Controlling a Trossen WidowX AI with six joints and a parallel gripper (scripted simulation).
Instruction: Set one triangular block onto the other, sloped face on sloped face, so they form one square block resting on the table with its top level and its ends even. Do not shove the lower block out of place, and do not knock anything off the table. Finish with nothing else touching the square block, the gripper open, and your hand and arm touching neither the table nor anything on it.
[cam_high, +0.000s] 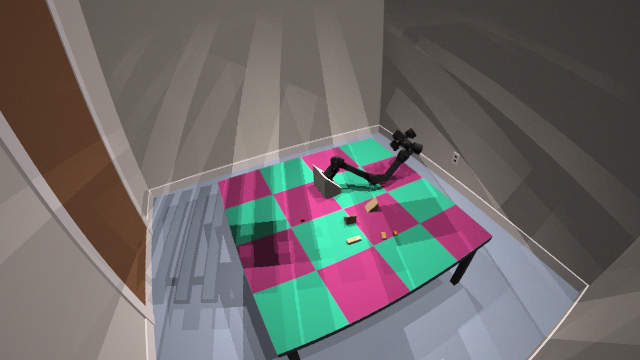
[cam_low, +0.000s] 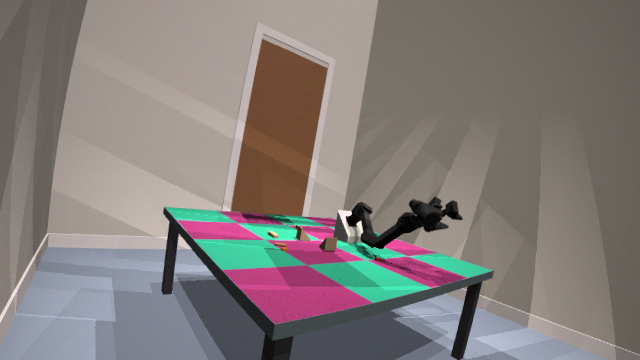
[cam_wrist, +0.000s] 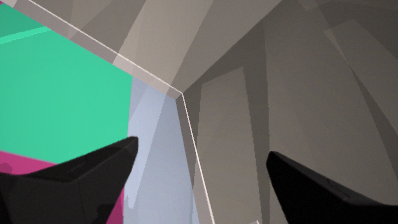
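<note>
My gripper tip is 600 mm to the left of the triangular block, 350 mm short of it and 210 mm above it. Also, from my gripper tip: flat wooden bar 650 mm to the right, 480 mm ahead, 220 mm below; tiny red piece 820 mm to the right, 220 mm below, 210 mm ahead.
</note>
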